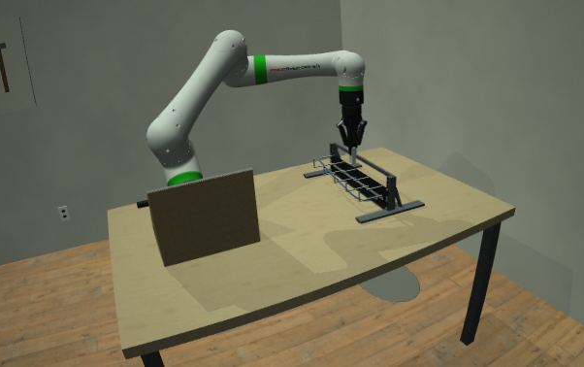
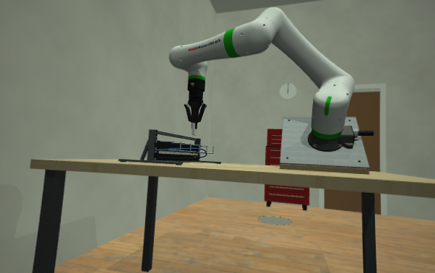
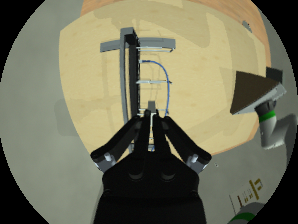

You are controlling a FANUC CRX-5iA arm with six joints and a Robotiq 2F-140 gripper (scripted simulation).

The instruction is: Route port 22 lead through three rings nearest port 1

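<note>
My gripper is now 110 mm above the black rack, 60 mm short of it and 40 mm to the right of it.
</note>
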